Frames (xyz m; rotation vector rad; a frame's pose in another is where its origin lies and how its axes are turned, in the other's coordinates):
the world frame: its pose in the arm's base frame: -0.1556 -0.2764 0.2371 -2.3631 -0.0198 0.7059
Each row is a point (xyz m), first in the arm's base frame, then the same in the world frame.
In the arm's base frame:
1: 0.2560 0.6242 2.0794
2: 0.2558 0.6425 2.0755
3: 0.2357 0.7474 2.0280
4: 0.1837 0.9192 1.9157
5: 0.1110 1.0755 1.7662
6: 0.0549 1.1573 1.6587
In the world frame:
1: -0.3653 -1.8818 -0.8367
2: -0.3601 -1.8937 -0.8232
3: -0.3341 -1.9436 -0.7207
4: -0.2912 -2.0014 -0.5216
5: -0.2509 -2.0212 -0.2979
6: -0.2311 -2.0109 -0.1533

